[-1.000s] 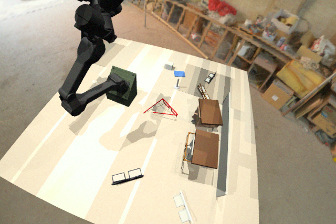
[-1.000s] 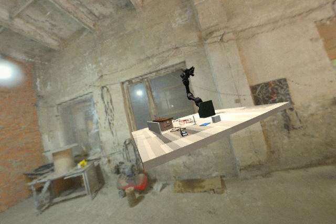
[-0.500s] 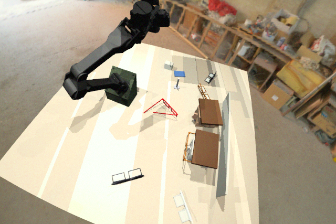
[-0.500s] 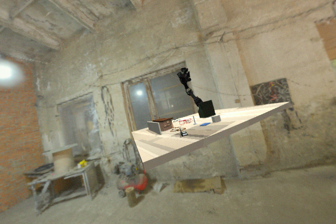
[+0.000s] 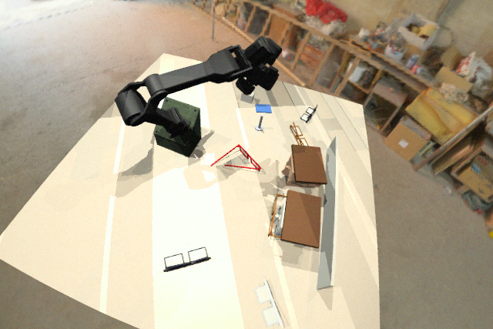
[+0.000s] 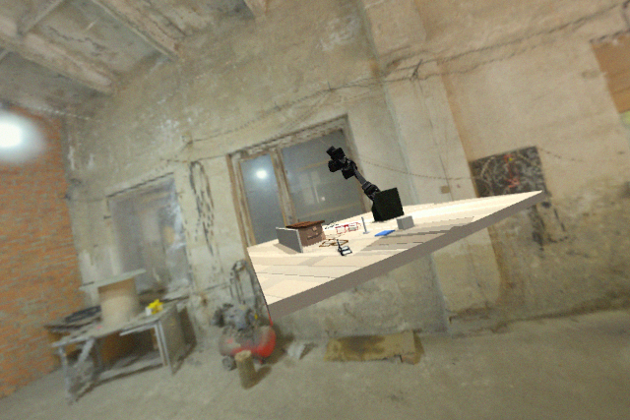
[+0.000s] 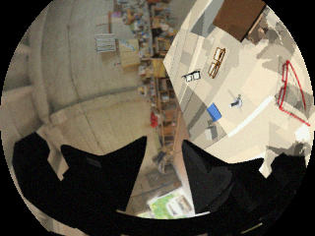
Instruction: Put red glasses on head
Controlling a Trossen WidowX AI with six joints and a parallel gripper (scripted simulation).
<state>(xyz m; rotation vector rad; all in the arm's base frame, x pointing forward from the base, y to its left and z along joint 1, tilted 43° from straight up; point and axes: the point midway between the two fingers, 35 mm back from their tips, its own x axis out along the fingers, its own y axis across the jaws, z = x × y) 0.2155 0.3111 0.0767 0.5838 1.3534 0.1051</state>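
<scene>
Now: the grey post 340 mm below my gripper tip and 60 mm to the left of it. From my gripper tip the other things lie so: blue tag: 360 mm below, 200 mm to the left, 30 mm behind; white block: 340 mm below, 210 mm to the left, 130 mm behind; display head: 340 mm to the right, 300 mm below, 280 mm ahead.
</scene>
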